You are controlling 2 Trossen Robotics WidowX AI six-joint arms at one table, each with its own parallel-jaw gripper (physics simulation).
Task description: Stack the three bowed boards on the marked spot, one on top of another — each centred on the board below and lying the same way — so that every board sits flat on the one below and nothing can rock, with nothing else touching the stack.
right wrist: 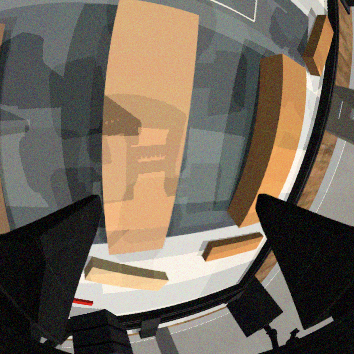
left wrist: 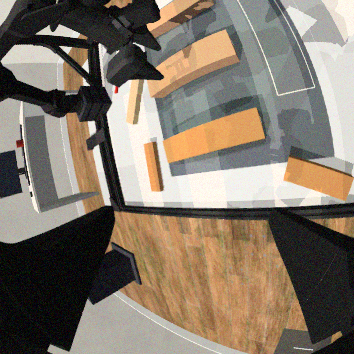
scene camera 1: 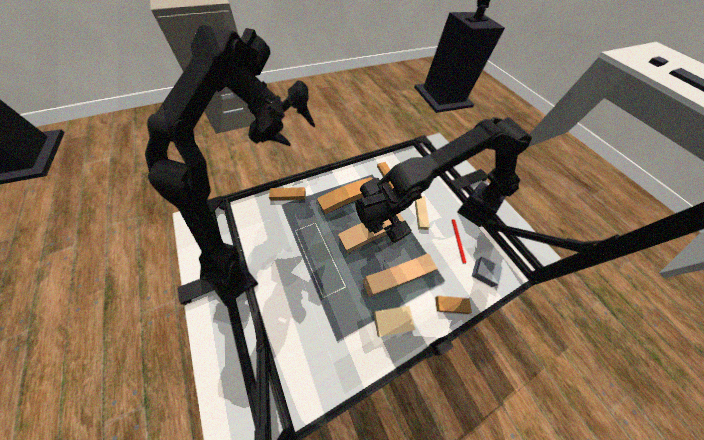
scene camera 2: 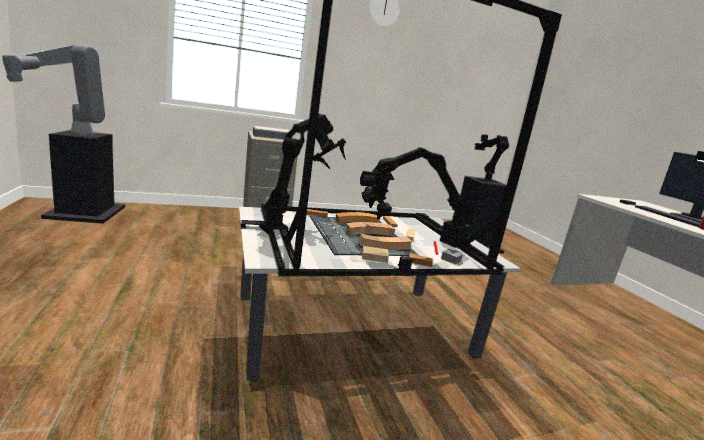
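Pixels of known places: left gripper, fingertip midpoint: (left wrist: 194, 215) (scene camera 1: 302, 135) (scene camera 2: 337, 164); right gripper, fingertip midpoint: (right wrist: 180, 202) (left wrist: 160, 62) (scene camera 2: 374, 213); left arm's base, origin of the base link: (scene camera 1: 231, 280) (scene camera 2: 273, 224); right arm's base, origin of the base link: (left wrist: 78, 103) (scene camera 1: 489, 196) (scene camera 2: 457, 223).
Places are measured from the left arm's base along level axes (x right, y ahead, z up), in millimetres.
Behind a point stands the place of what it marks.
Observation:
Three long bowed orange-tan boards lie apart on the dark mat (scene camera 1: 342, 324) {x 315, y 154, z -21 mm}: a back board (scene camera 1: 340, 197) {x 9, y 437, z 25 mm} (scene camera 2: 356, 217) {x 29, y 454, z 14 mm} (left wrist: 215, 136) {x -3, y 454, z 25 mm} (right wrist: 290, 125) {x -1, y 446, z 25 mm}, a middle board (scene camera 1: 357, 238) {x 166, y 364, z 25 mm} (scene camera 2: 370, 228) {x 200, y 409, z 17 mm} (left wrist: 195, 62) {x 147, y 405, z 28 mm} (right wrist: 150, 65) {x 156, y 372, z 25 mm} and a front board (scene camera 1: 401, 275) {x 346, y 376, z 17 mm} (scene camera 2: 385, 242) {x 364, y 362, z 14 mm}. The marked spot, a thin white outline (scene camera 1: 309, 263) {x 109, y 203, z -21 mm} (left wrist: 296, 91) {x -6, y 280, z -21 mm}, has no board on it. My left gripper (scene camera 1: 301, 134) {x -90, y 374, z 267 mm} (scene camera 2: 336, 162) {x -90, y 374, z 267 mm} (left wrist: 194, 215) {x -90, y 374, z 267 mm} is open and empty, high beyond the table's back edge. My right gripper (scene camera 2: 377, 204) {x 169, y 444, z 83 mm} (left wrist: 160, 62) {x 169, y 444, z 83 mm} (right wrist: 180, 202) {x 169, y 444, z 83 mm} is open and empty, above the middle board's right part, partly hiding it in scene camera 1.
Small orange blocks lie at the back left (scene camera 1: 287, 194) {x -148, y 313, z -2 mm}, back right (scene camera 1: 383, 168) {x 3, y 700, z -11 mm} and front right (scene camera 1: 453, 304) {x 516, y 431, z -3 mm}. A narrow pale block (scene camera 1: 422, 213) {x 255, y 635, z -7 mm} lies right of the mat, a wide pale block (scene camera 1: 393, 320) {x 411, y 262, z 5 mm} in front. A red stick (scene camera 1: 458, 241) {x 417, y 647, z -21 mm} and grey block (scene camera 1: 485, 271) {x 536, y 594, z 9 mm} lie at the right.

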